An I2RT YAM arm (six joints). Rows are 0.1 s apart.
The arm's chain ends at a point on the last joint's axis. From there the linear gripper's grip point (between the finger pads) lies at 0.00 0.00 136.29 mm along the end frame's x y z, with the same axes.
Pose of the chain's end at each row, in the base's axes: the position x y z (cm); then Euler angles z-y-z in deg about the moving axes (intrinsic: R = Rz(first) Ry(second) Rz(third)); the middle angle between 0 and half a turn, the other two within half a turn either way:
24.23 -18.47 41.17 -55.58 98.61 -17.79
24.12 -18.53 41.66 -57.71 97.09 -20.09
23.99 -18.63 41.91 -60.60 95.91 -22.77
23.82 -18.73 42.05 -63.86 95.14 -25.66
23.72 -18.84 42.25 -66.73 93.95 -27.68
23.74 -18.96 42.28 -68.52 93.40 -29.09
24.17 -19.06 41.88 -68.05 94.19 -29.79
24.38 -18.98 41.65 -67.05 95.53 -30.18
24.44 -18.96 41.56 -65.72 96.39 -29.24
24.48 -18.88 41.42 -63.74 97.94 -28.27
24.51 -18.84 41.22 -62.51 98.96 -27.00
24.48 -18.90 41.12 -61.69 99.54 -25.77
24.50 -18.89 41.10 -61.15 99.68 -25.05
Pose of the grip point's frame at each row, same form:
31.85 -29.59 39.13 -55.58 98.61 -17.79
31.35 -29.96 39.98 -57.71 97.09 -20.09
30.64 -30.44 40.51 -60.60 95.91 -22.77
29.80 -30.92 40.83 -63.86 95.14 -25.66
29.09 -31.33 41.31 -66.73 93.95 -27.68
28.72 -31.62 41.47 -68.52 93.40 -29.09
29.25 -31.67 40.88 -68.05 94.19 -29.79
29.67 -31.47 40.34 -67.05 95.53 -30.18
30.01 -31.31 40.04 -65.72 96.39 -29.24
30.45 -30.99 39.54 -63.74 97.94 -28.27
30.72 -30.78 39.10 -62.51 98.96 -27.00
30.85 -30.73 38.86 -61.69 99.54 -25.77
30.98 -30.66 38.81 -61.15 99.68 -25.05

